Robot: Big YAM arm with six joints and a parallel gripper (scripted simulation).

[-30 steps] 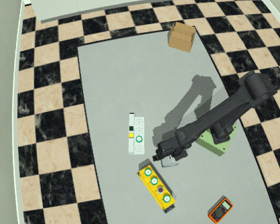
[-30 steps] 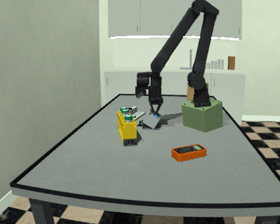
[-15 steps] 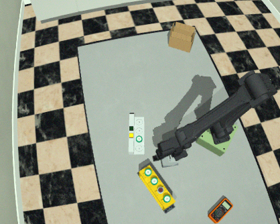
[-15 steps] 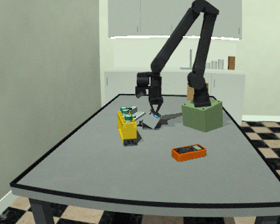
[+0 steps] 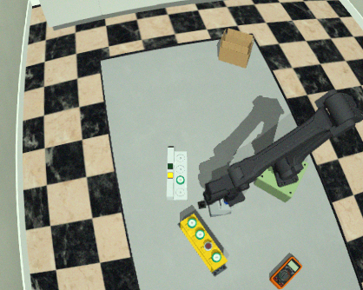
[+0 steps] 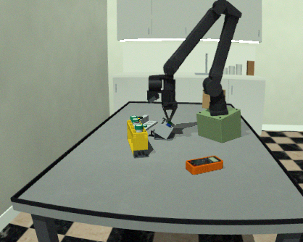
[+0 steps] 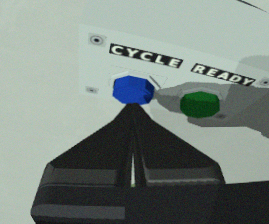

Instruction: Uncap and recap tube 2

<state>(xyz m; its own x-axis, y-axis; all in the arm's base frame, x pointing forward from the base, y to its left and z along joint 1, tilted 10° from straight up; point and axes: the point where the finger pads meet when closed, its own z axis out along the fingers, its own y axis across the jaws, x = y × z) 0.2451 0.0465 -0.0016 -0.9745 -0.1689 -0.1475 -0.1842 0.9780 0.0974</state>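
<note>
My hand is 30 mm above the blue cycle key. From my hand the other things lie so: grey key housing 20 mm ahead, 20 mm to the right, 40 mm below; green READY key 40 mm to the right, 30 mm below; cap 150 mm ahead, 150 mm to the right, 80 mm below.
</note>
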